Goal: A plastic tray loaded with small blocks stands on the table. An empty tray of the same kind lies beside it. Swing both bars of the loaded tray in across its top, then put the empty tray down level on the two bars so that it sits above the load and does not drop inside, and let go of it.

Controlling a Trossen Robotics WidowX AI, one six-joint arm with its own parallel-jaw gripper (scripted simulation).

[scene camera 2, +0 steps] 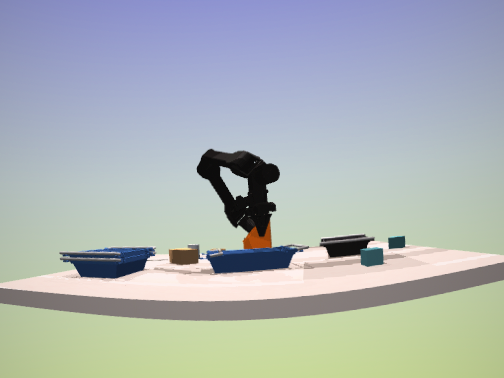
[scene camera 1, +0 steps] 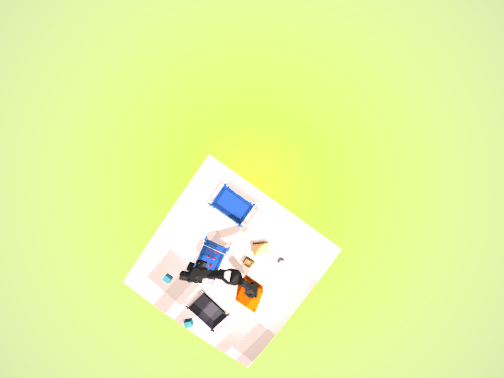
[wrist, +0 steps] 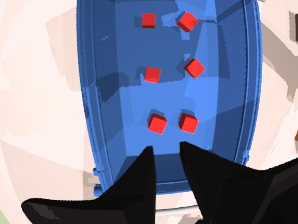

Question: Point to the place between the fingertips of my gripper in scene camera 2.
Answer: At 261,236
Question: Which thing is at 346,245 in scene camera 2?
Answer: A black tray.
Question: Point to a black tray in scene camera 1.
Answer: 203,307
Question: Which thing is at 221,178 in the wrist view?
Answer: My gripper.
